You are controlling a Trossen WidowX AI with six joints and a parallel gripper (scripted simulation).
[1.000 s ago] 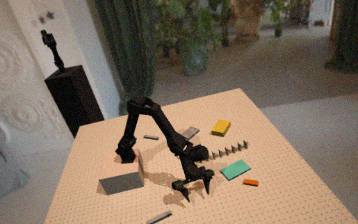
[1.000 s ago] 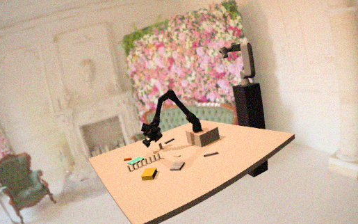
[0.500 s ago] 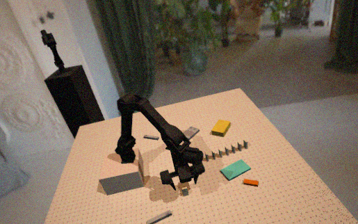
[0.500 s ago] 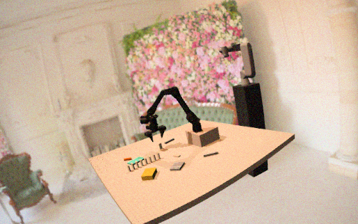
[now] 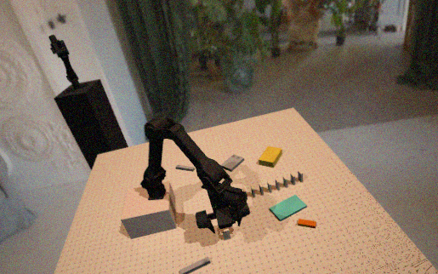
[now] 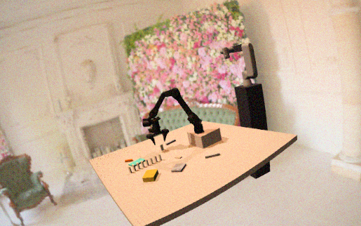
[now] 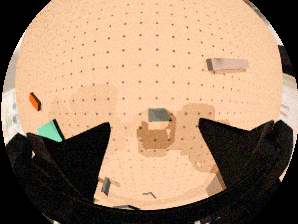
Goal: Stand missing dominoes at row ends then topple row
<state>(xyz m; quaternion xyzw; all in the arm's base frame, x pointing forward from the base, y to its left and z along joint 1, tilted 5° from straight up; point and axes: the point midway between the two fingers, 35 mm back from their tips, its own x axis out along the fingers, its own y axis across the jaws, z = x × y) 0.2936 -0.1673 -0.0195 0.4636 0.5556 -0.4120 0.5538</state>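
Right now my gripper tip is 1 cm short of the grey plate, 46 cm to the right of it and 5 cm above it. The rest, counted from my gripper tip: orange block (30 cm ahead, 4 cm to the left, 5 cm below); yellow block (20 cm ahead, 47 cm to the left, 4 cm below); teal tile (24 cm ahead, 13 cm to the left, 6 cm below).
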